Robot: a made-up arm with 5 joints.
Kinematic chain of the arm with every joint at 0, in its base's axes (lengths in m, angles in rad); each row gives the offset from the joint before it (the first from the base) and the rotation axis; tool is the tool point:
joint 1: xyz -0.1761 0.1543 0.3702 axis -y
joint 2: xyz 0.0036 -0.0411 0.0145 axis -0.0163 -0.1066 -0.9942
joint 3: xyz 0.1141 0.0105 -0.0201 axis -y
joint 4: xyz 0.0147 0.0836 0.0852 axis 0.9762 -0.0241 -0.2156
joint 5: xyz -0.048 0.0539 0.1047 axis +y
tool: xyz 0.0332 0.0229 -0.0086
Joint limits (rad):
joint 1: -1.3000..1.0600
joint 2: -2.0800..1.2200
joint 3: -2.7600..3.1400
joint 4: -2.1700..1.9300
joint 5: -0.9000..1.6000
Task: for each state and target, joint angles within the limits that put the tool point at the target. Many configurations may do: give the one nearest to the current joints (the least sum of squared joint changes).
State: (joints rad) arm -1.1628 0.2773 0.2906 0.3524 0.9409
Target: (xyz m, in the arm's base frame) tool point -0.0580 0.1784 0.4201
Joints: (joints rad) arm -1.1864 0.2446 0.7008 1.2014 0.8573
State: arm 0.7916 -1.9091 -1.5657 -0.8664 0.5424
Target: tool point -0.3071 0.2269 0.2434
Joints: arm 1.0493 -1.6977 -1.4598 -1.5404 0.6372
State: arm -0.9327 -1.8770 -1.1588 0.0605 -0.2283
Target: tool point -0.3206 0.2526 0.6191
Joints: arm -0.7094 -2.0513 -1.0209 -0.2886 0.0027
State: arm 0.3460 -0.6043 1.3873 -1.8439 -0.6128
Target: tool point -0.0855 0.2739 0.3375
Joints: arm 0.3290 -0.2739 1.1168 -2.1700 -0.2798
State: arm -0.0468 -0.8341 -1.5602 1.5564 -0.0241
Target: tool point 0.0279 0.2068 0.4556
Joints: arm 0.1902 -0.5092 -1.1957 1.9300 -0.1271
